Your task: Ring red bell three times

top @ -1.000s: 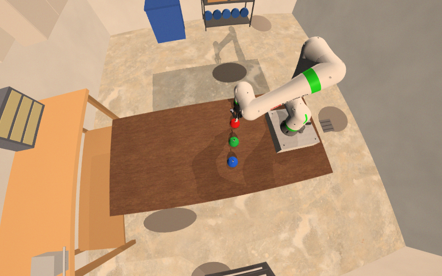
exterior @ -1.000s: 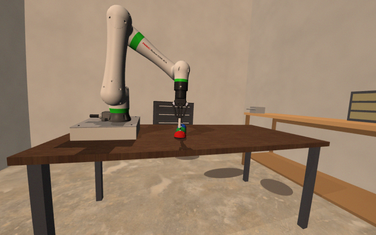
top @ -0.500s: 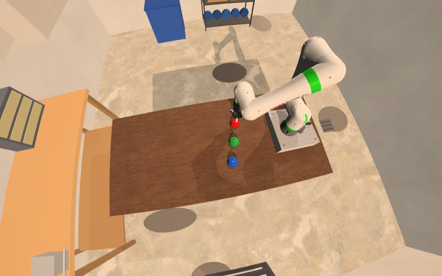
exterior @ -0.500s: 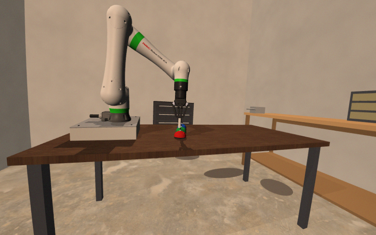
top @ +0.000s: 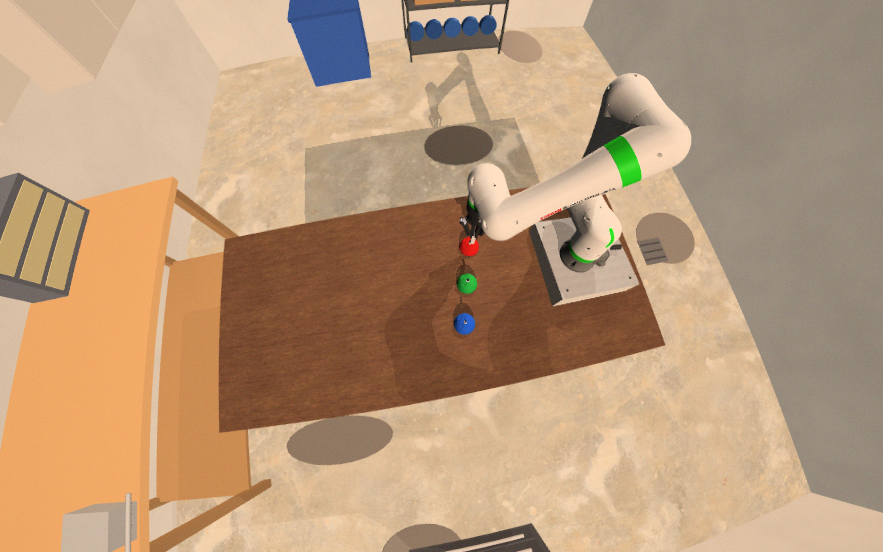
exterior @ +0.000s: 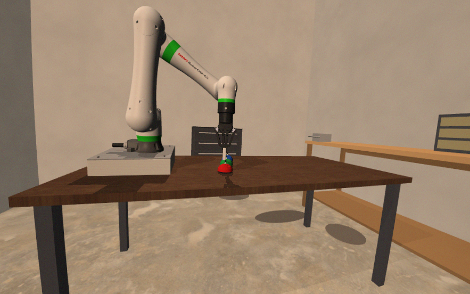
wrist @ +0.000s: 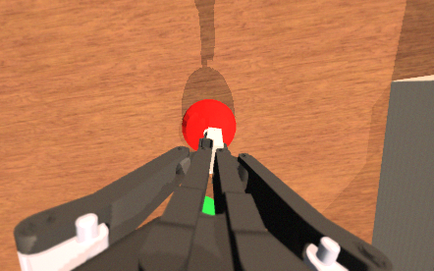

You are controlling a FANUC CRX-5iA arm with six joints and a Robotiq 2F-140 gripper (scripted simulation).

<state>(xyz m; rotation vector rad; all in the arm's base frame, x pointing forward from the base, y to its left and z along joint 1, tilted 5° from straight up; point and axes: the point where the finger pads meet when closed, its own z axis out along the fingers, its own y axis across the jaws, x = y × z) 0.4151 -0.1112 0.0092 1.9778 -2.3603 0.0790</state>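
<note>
Right now my hand is 10 mm short of the red bell and 60 mm above it. The rest, counted from my hand: blue bell 70 mm ahead, 330 mm to the left, 60 mm below; green bell 40 mm ahead, 160 mm to the left, 60 mm below.
</note>
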